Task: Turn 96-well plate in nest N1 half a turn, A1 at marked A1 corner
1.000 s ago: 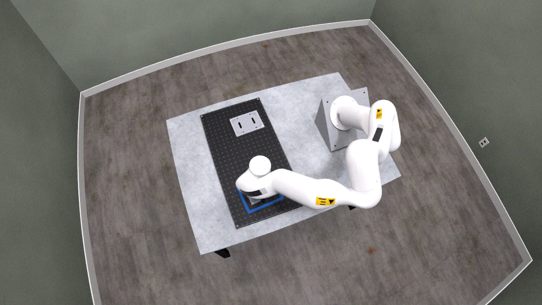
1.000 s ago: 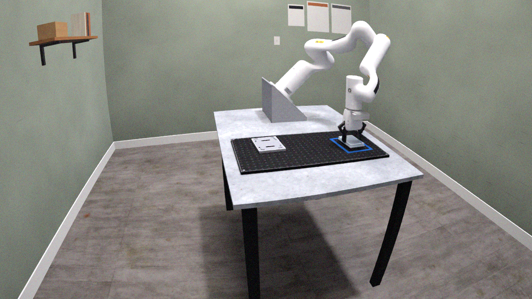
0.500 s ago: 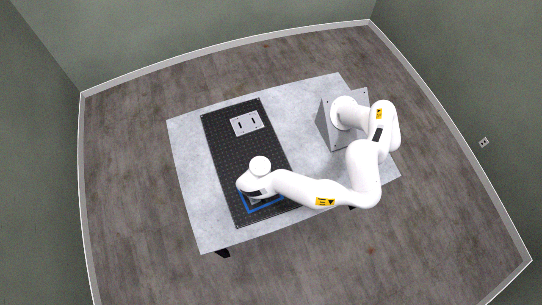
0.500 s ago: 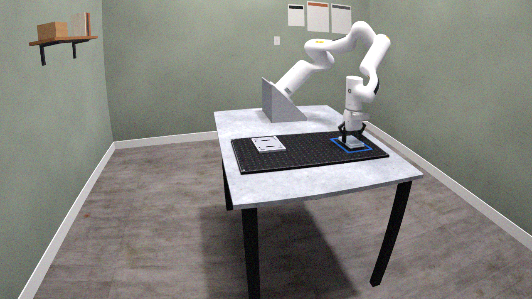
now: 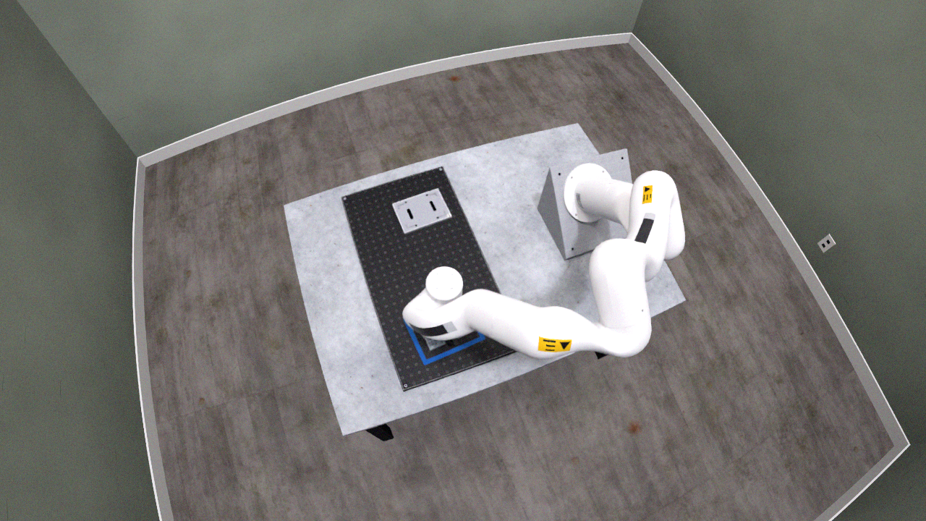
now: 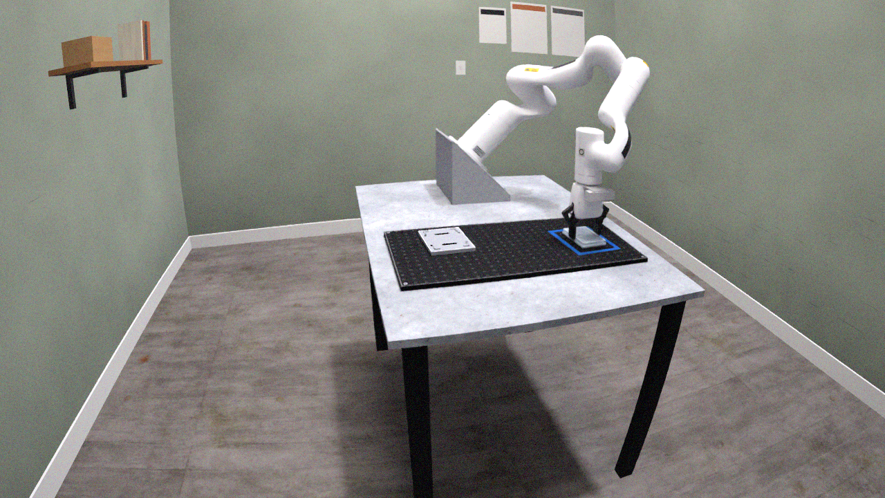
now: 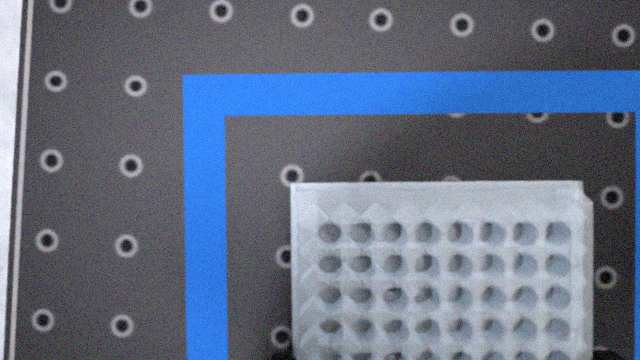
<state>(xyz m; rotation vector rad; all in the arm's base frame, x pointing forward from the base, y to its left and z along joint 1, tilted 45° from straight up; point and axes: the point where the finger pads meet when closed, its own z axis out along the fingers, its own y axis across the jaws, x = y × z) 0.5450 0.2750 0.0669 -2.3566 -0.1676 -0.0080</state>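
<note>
Right now the 96-well plate is 10 mm below my hand. The rest, counted from my hand: slotted fixture plate: 50 mm behind, 410 mm to the right, 20 mm below.
</note>
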